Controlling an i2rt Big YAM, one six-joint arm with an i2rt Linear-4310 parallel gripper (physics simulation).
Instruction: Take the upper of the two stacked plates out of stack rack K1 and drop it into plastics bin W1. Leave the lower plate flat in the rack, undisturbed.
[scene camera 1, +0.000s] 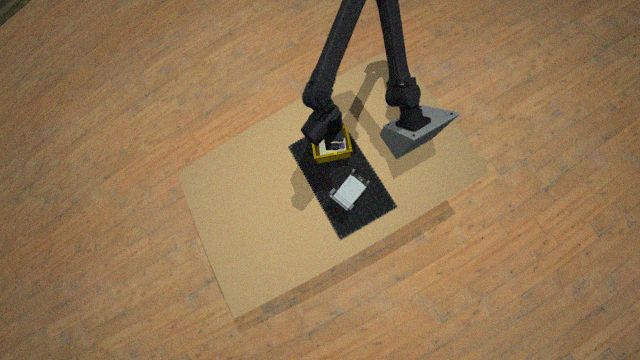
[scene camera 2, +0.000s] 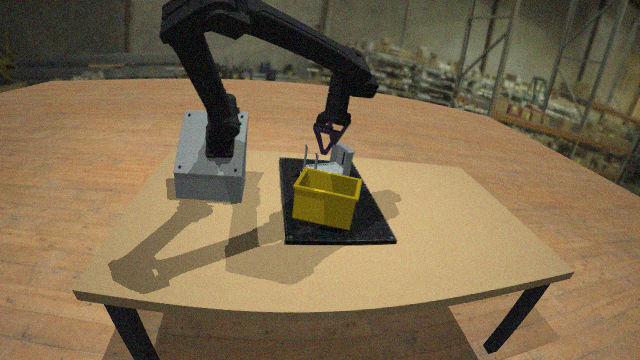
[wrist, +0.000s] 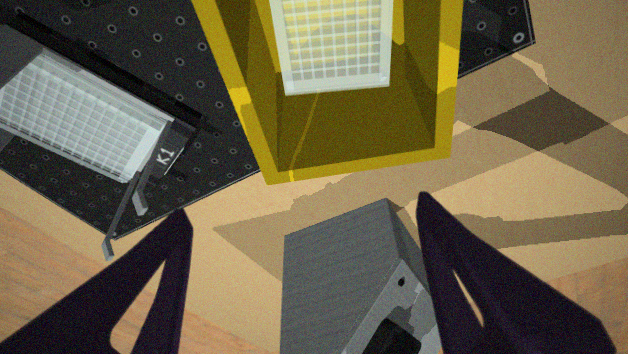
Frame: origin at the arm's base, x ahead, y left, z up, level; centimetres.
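Seen in the pictures: gripper, fingertip midpoint: (scene camera 1: 335, 138) (scene camera 2: 328, 149) (wrist: 300, 210); arm's base at its link origin: (scene camera 1: 412, 123) (scene camera 2: 220, 139).
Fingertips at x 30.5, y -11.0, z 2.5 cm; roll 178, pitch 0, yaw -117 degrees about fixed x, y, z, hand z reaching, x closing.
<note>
Pixels of each thing's top centre, then the offset from my fingertips to it. Level surfaces: height alone.
- clear gridded plate at its top centre: (wrist: 332, 12) (scene camera 1: 332, 147) dy -2.9, dx +0.5, dz -16.3 cm
- yellow bin W1 at its top centre: (wrist: 338, 59) (scene camera 2: 329, 182) (scene camera 1: 330, 141) dy -3.0, dx +0.9, dz -8.4 cm
- clear plate at its top centre: (wrist: 71, 125) (scene camera 2: 326, 168) (scene camera 1: 349, 191) dy +19.6, dx +5.3, dz -14.4 cm
- grey rack K1 at its top centre: (wrist: 28, 201) (scene camera 2: 328, 146) (scene camera 1: 351, 187) dy +19.3, dx +4.7, dz -6.4 cm
- tabletop at its surface level: dz -19.6 cm
A clear gridded plate (wrist: 336, 45) shows inside yellow bin W1 (scene camera 1: 332, 158) (scene camera 2: 325, 207) (wrist: 350, 167) in the wrist view, apart from the fingers; whether it lies flat on the bin floor I cannot tell. Its far end is cut off by the view's top edge. Scene camera 2 sees the bin's near wall, which hides the bin floor. Another clear plate (scene camera 1: 350, 191) (scene camera 2: 327, 167) (wrist: 80, 115) lies flat in grey rack K1 (scene camera 2: 346, 156) (wrist: 177, 137). My gripper (scene camera 2: 325, 152) (wrist: 300, 210) is open and empty, pointing down above the bin.
The rack and bin stand on a black perforated board (scene camera 1: 345, 227) (scene camera 2: 340, 238) (wrist: 160, 37) on the tabletop (scene camera 1: 250, 225) (scene camera 2: 450, 225). Thin upright posts (scene camera 2: 306, 156) rise at the rack's side. The arm's grey base block (scene camera 1: 425, 122) (scene camera 2: 210, 185) (wrist: 335, 270) stands beside the board.
</note>
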